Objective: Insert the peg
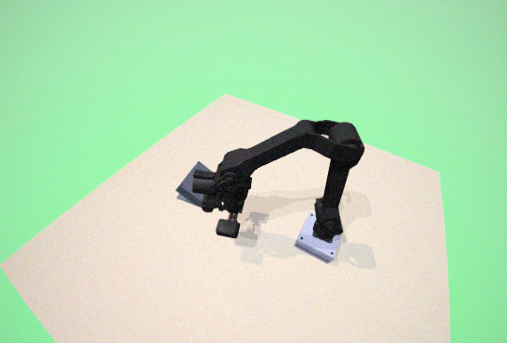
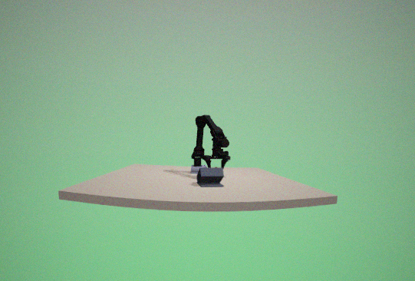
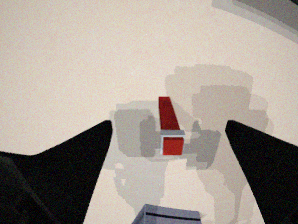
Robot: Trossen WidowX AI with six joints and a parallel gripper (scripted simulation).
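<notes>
Right now the red square-sided peg is right at my gripper tip. The rest, counted from my gripper tip: sloped panel 19 cm ahead, 8 cm to the right, 1 cm below.
</notes>
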